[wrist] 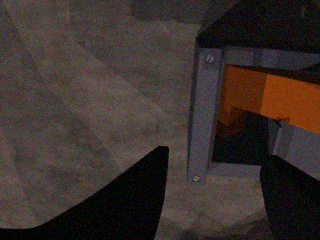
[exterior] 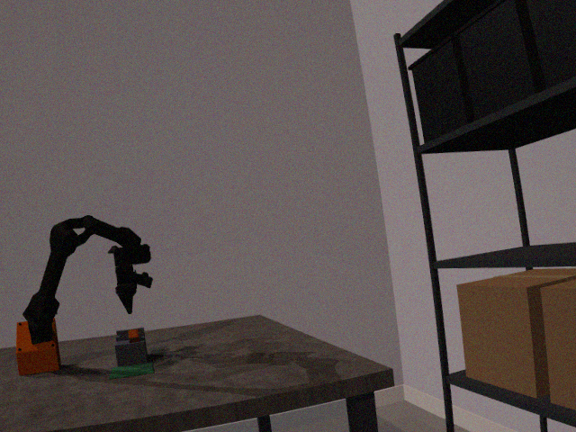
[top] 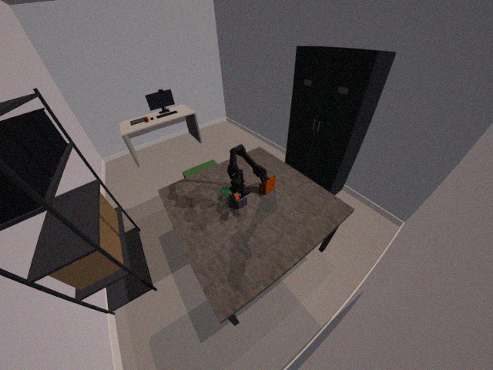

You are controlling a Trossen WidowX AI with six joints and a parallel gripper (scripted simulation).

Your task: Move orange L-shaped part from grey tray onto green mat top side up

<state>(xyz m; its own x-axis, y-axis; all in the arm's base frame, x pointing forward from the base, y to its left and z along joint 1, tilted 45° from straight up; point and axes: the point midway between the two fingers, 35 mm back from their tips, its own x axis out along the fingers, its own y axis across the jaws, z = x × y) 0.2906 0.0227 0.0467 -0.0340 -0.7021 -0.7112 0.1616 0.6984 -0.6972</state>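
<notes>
My gripper tip is 2 cm past the orange L-shaped part, 4 cm to the left of it and 10 cm above it. Round my gripper tip: green mat 4 cm behind, 22 cm to the right, 16 cm below.
</notes>
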